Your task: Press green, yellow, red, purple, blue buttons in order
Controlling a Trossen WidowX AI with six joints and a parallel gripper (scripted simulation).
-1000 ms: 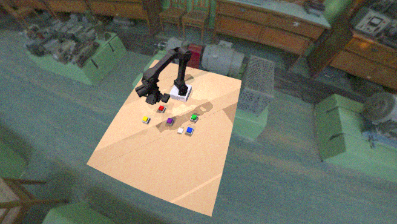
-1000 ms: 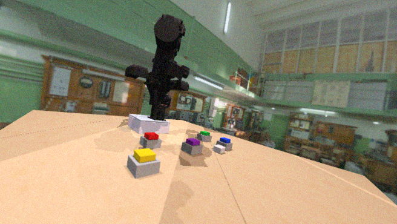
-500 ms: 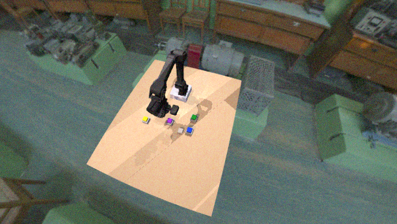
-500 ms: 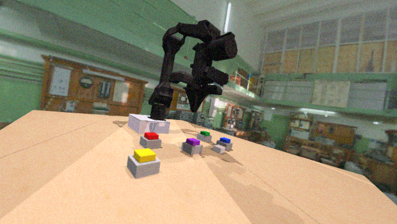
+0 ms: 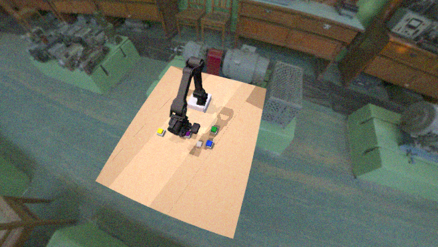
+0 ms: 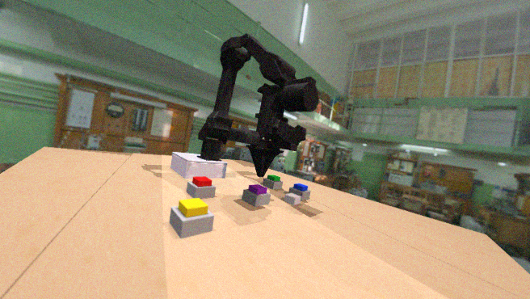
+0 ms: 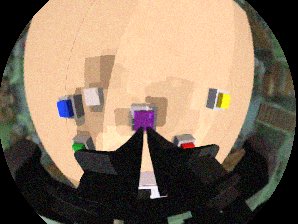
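Right now my gripper tip is 30 mm above the purple button. Round my gripper tip: blue button: 160 mm to the left, 40 mm ahead, 30 mm below; then red button: 90 mm to the right, 90 mm behind, 30 mm below; then white block: 90 mm to the left, 50 mm below, 50 mm ahead.
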